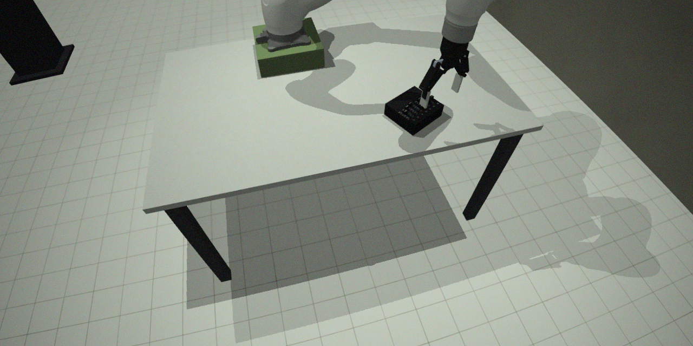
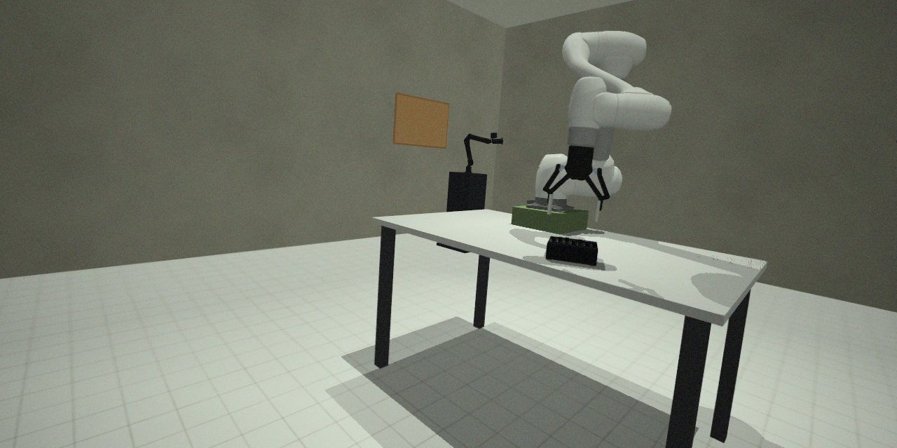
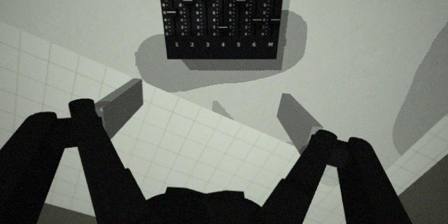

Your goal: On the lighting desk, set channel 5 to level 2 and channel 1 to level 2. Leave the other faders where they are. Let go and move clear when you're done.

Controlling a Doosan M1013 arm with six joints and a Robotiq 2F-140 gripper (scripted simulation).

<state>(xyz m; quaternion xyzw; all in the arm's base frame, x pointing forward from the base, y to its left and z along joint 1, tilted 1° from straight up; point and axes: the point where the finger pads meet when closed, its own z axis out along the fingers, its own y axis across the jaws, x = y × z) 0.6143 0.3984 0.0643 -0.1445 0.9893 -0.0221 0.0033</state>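
My hand is 10 cm above the channel 1 fader cap, 8 cm to the left of it and 6 cm past it. From my hand the other things lie so: channel 3 fader cap (10 cm below, 9 cm behind, 5 cm to the right); then channel 6 fader cap (10 cm below, 9 cm behind, 2 cm to the left); then channel 4 fader cap (10 cm below, 6 cm behind, 2 cm to the right).
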